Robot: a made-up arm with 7 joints.
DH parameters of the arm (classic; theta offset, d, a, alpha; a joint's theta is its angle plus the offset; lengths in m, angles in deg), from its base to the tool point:
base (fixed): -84.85 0 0.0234 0
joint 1: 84.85 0.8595 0.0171 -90
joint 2: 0 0.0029 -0.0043 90
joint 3: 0 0.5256 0.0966 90
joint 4: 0 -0.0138 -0.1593 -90
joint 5: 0 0.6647 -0.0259 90
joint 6: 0 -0.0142 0.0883 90
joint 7: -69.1 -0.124 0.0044 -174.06
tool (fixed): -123.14 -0.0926 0 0
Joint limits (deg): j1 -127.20..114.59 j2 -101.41..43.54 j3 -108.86..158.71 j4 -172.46..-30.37 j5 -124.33..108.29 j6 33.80..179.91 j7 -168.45..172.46
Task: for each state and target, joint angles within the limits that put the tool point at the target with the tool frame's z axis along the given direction. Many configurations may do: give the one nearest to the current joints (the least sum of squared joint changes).
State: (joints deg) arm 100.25 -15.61 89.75 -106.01 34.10 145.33 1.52
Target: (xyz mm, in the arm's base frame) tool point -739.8 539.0 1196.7 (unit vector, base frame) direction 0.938 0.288 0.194
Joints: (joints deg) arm 90.27 30.97 73.97 -104.51 70.69 161.39 8.07
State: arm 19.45 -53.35 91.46 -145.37 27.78 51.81 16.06
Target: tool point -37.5 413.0 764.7 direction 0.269 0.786 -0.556
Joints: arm 34.57 -19.76 61.62 -166.31 14.36 33.80 -0.42
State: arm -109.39 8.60 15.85 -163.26 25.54 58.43 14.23
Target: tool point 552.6 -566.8 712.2 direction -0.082 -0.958 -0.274
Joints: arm -81.11 25.24 36.43 -135.79 49.31 74.82 19.03
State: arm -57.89 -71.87 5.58 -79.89 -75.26 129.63 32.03
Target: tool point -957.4 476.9 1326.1 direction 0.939 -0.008 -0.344
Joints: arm -27.05 -85.47 -14.02 -30.37 -124.33 161.98 45.21
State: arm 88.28 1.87 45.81 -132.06 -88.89 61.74 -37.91
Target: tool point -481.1 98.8 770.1 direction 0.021 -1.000 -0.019
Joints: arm 102.51 -4.87 55.37 -158.12 -108.52 107.56 -39.84
